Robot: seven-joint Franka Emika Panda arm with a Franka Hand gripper.
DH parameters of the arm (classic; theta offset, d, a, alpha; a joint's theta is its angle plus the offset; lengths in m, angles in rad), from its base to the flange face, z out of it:
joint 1: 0 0.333 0 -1.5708
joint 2: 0 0 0 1.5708
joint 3: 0 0.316 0.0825 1.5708
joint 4: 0 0 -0.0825 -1.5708
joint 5: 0 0.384 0 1.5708
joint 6: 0 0 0.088 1.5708
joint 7: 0 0.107 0 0
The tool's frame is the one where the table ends.
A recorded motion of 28 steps. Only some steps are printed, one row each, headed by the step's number.
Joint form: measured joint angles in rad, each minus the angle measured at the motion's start. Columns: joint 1, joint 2, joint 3, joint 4, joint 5, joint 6, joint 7.
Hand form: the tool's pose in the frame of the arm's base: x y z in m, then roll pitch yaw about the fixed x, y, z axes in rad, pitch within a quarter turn. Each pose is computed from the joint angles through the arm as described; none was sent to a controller.
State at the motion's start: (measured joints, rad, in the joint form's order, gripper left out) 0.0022 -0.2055 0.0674 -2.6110 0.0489 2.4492 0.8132
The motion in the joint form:
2: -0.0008 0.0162 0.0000 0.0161 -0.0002 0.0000 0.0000
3: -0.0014 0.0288 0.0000 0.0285 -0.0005 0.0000 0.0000
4: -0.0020 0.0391 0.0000 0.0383 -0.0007 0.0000 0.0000
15: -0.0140 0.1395 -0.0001 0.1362 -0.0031 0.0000 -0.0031
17: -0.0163 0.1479 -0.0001 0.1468 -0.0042 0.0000 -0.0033
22: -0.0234 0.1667 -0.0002 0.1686 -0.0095 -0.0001 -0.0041
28: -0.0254 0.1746 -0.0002 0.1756 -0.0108 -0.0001 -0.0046
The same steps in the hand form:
2: 0.4321 0.0292 0.3264 -3.0966 -0.0150 -0.7825
3: 0.4361 0.0293 0.3260 -3.0963 -0.0144 -0.7827
4: 0.4393 0.0293 0.3256 -3.0963 -0.0137 -0.7830
15: 0.4712 0.0261 0.3201 -3.0946 -0.0085 -0.7895
17: 0.4747 0.0252 0.3205 -3.0931 -0.0101 -0.7908
22: 0.4818 0.0221 0.3204 -3.0925 -0.0138 -0.7932
28: 0.4841 0.0213 0.3195 -3.0933 -0.0135 -0.7937

